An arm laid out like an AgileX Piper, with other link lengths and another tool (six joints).
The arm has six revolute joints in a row. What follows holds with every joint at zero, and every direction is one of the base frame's. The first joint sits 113.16 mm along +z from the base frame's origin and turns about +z. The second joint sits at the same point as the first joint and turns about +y. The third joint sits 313.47 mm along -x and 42.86 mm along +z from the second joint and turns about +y. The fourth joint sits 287.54 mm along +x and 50.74 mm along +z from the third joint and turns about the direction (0.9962, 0, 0.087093). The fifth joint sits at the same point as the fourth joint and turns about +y. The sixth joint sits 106.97 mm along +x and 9.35 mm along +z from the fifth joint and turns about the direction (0.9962, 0, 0.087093). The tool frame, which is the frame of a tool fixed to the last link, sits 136.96 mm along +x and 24 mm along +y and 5.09 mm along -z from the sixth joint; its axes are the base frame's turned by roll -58.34, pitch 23.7 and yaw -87.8 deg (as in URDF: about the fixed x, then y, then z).
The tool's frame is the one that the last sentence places.
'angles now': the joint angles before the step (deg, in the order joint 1, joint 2, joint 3, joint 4, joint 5, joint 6). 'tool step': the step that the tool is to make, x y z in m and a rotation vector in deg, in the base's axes. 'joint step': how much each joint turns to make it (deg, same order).
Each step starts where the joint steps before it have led.
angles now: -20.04 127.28 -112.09 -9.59 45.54 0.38
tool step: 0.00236 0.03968 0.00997 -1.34 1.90 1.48
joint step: 4.73 -1.39 0.00 -3.96 3.45 3.93
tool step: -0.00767 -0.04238 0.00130 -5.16 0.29 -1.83
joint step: -2.29 0.35 0.13 -5.75 -1.50 1.07
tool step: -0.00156 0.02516 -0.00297 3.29 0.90 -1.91
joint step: 1.89 -0.23 -0.11 1.35 3.08 3.22
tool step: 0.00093 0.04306 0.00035 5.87 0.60 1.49
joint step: 2.03 -0.76 0.00 6.33 2.66 -1.27
